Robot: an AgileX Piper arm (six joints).
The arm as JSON. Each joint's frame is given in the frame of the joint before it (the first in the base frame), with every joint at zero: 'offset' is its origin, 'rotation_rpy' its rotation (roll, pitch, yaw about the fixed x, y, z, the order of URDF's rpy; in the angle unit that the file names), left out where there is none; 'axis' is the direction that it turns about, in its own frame. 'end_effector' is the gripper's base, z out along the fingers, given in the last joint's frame.
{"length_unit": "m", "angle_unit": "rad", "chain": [
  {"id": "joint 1", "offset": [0.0, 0.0, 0.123], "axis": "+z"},
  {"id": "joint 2", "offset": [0.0, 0.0, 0.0], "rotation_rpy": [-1.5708, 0.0, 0.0], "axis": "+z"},
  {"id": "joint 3", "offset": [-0.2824, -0.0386, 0.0], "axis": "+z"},
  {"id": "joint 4", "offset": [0.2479, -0.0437, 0.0], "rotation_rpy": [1.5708, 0.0, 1.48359], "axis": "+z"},
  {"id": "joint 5", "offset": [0.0, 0.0, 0.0], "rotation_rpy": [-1.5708, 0.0, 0.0], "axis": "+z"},
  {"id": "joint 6", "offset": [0.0, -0.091, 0.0], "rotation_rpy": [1.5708, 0.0, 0.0], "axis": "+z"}
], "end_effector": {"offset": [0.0, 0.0, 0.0]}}
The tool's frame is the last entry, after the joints.
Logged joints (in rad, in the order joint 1, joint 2, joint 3, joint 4, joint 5, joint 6), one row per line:
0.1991 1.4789 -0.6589 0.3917 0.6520 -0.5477
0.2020 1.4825 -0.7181 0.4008 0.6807 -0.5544
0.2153 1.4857 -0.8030 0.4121 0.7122 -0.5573
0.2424 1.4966 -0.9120 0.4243 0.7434 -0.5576
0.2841 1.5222 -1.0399 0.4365 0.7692 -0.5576
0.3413 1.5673 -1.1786 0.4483 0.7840 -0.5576
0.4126 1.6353 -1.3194 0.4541 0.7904 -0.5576
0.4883 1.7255 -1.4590 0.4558 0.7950 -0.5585
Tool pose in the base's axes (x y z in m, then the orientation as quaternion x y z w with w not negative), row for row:
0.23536 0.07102 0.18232 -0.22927 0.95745 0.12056 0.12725
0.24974 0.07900 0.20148 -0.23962 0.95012 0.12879 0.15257
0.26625 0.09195 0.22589 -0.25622 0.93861 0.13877 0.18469
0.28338 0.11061 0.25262 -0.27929 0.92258 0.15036 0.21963
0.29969 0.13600 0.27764 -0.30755 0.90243 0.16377 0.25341
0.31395 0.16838 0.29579 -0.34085 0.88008 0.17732 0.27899
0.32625 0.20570 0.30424 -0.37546 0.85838 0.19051 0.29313
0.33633 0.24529 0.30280 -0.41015 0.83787 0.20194 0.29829
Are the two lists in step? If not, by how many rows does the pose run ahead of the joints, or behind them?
The pose runs 1 row ahead of the joints: the pose in row i belongs to the joints in row i + 1.
